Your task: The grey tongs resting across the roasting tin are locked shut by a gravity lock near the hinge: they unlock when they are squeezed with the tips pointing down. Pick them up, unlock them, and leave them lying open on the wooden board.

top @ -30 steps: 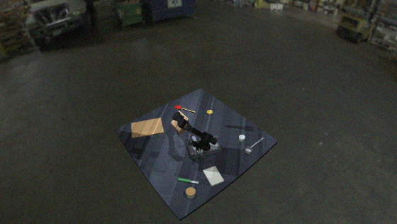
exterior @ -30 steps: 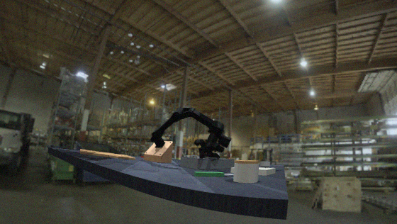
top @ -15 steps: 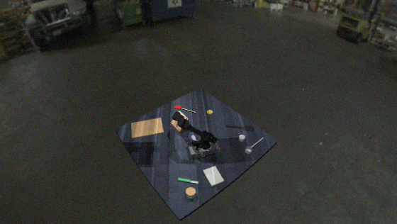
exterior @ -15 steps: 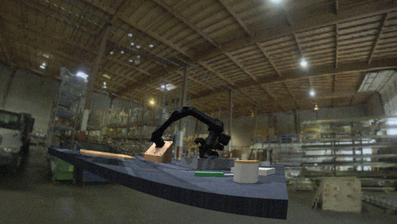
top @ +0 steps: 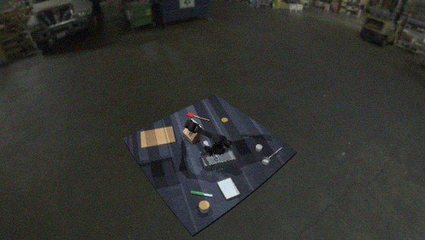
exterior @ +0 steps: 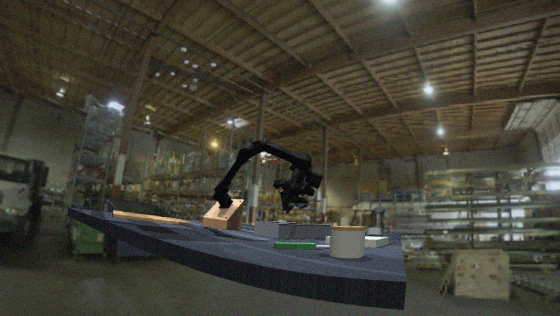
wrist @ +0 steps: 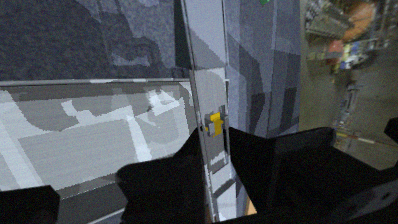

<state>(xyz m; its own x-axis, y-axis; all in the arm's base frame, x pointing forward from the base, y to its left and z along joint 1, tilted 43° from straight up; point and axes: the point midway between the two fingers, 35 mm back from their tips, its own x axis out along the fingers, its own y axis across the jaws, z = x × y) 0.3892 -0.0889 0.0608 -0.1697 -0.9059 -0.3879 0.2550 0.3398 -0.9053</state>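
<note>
Now: gripper tip 20 mm short of the yellow lock piece, 10 mm to the right of it and 30 mm below it. Round my gripper tip: white block: 300 mm ahead, 90 mm to the right, 90 mm below; roasting tin: 10 mm ahead, 80 mm to the left, 80 mm below; cork-topped jar: 310 mm ahead, 350 mm to the right, 70 mm below.
</note>
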